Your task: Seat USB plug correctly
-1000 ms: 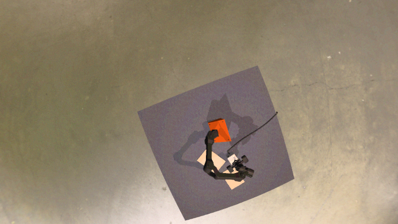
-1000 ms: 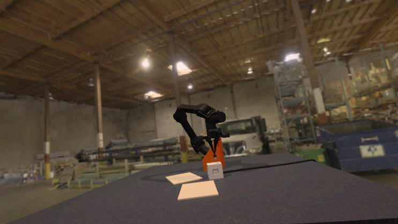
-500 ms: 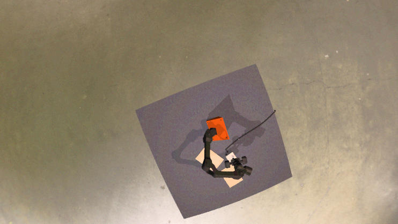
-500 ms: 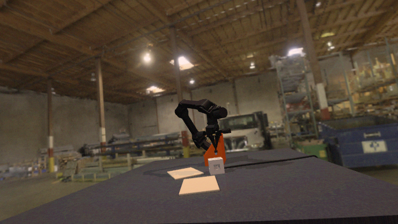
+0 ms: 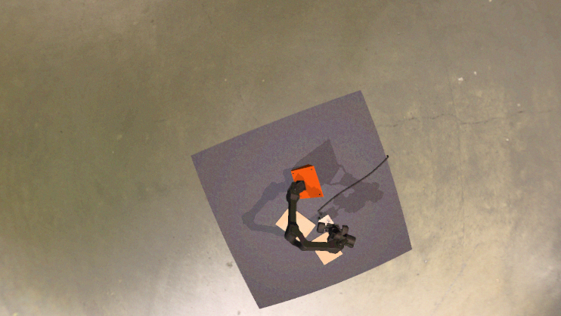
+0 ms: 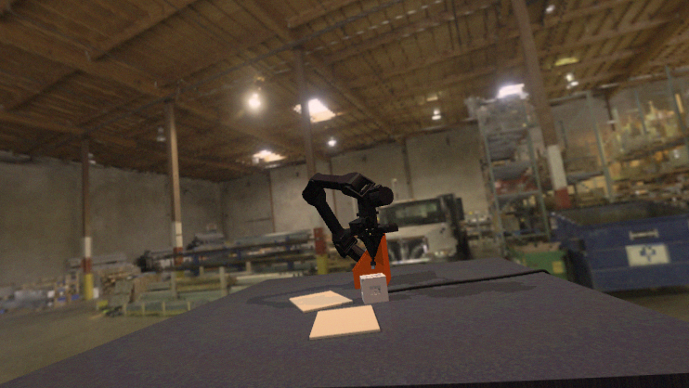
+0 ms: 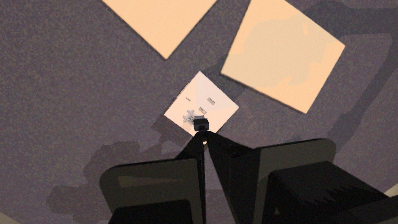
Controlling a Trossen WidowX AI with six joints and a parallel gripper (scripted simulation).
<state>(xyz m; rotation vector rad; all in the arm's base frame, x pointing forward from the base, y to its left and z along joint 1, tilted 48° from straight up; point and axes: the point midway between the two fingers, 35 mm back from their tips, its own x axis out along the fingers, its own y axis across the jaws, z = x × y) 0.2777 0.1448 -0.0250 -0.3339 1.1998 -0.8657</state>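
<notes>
Now: gripper tip 20 mm above the black USB plug.
</notes>
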